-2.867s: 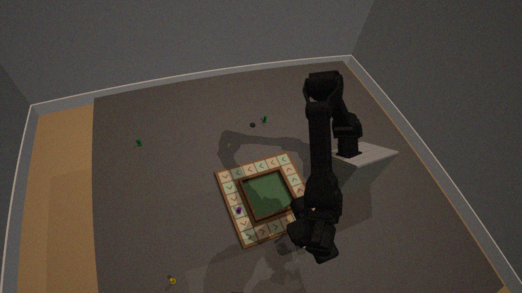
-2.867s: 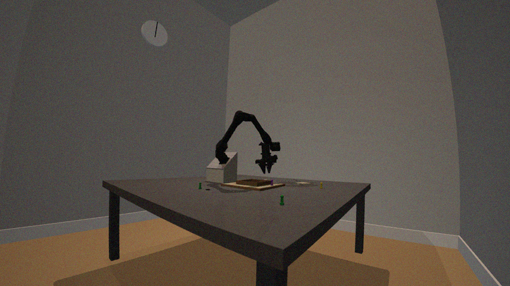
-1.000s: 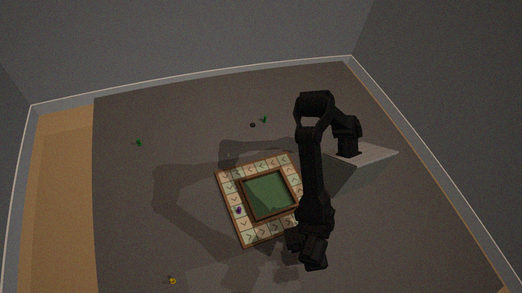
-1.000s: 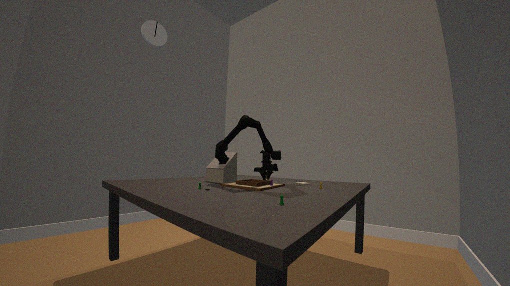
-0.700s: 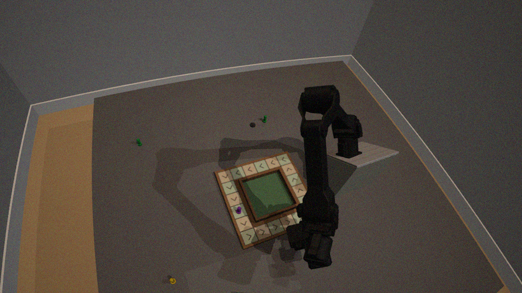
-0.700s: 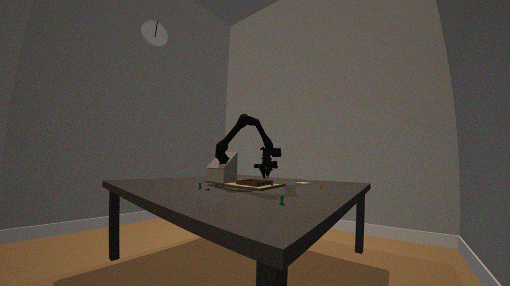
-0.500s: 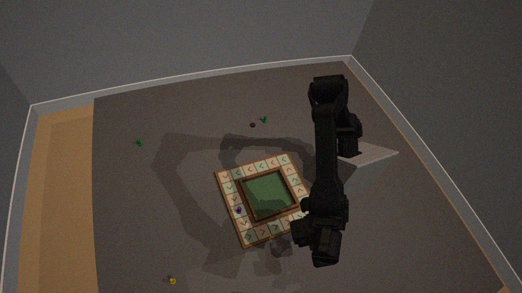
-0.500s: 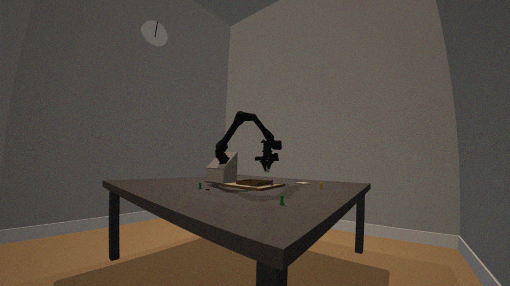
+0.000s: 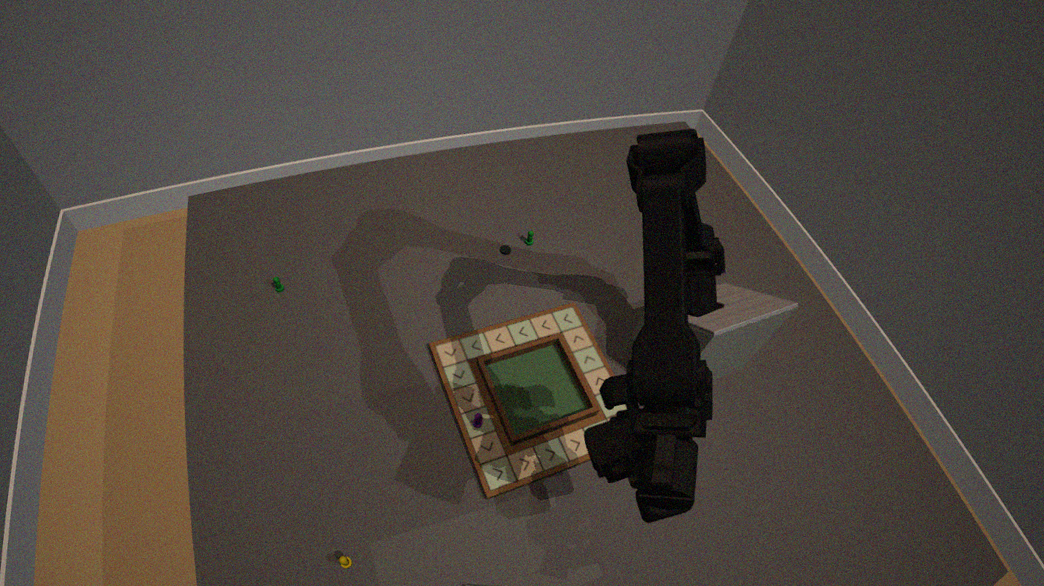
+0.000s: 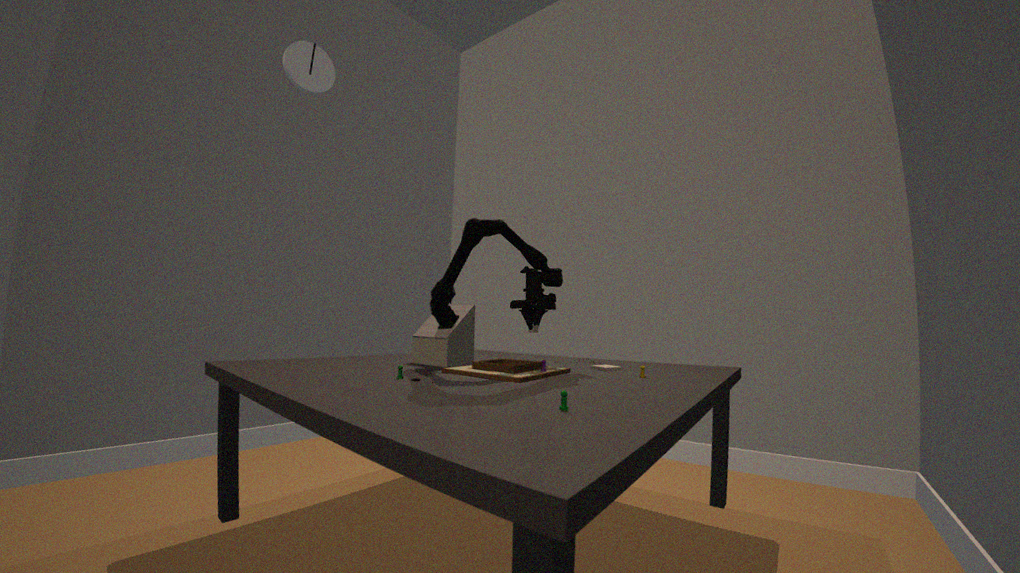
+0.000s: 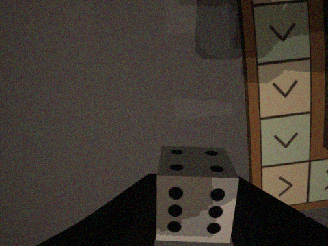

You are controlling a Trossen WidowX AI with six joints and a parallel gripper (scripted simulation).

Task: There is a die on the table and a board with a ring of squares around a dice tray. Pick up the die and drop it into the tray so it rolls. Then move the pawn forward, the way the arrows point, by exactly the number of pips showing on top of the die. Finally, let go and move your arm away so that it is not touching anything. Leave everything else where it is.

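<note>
Now: gripper tip 18 cm to the left of the purple pawn, 13 cm short of it and 10 cm above it. From my gripper tip the other things lie so: pale card 24 cm ahead, 13 cm below, 9 cm to the left; then green dice tray 20 cm to the right, 12 cm below, 2 cm ahead; then white die right at my gripper tip.
</note>
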